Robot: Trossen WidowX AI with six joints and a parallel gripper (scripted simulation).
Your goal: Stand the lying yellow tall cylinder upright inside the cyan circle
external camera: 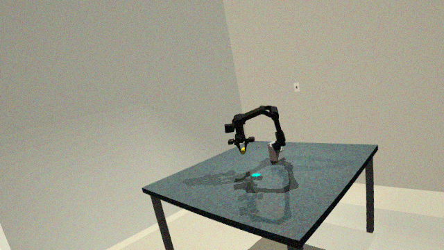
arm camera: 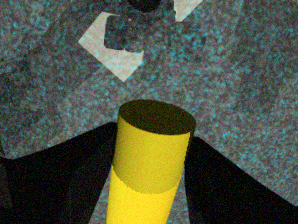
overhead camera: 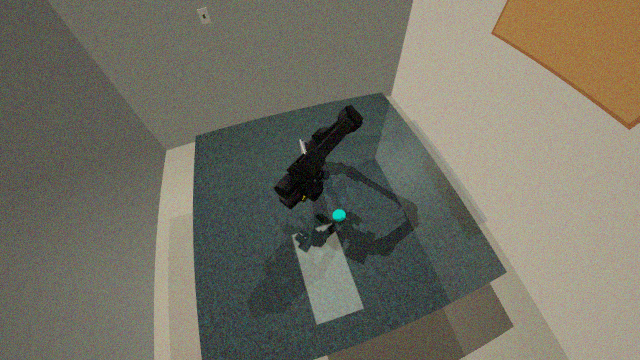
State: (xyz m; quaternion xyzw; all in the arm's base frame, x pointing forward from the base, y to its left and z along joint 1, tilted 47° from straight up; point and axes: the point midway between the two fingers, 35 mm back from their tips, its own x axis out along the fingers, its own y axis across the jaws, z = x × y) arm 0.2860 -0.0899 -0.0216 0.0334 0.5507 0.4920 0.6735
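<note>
My gripper tip is 2 cm past the yellow tall cylinder and 1 cm to the left of it. Also, from my gripper tip: cyan circle (5 cm ahead, 14 cm to the left, 14 cm below).
</note>
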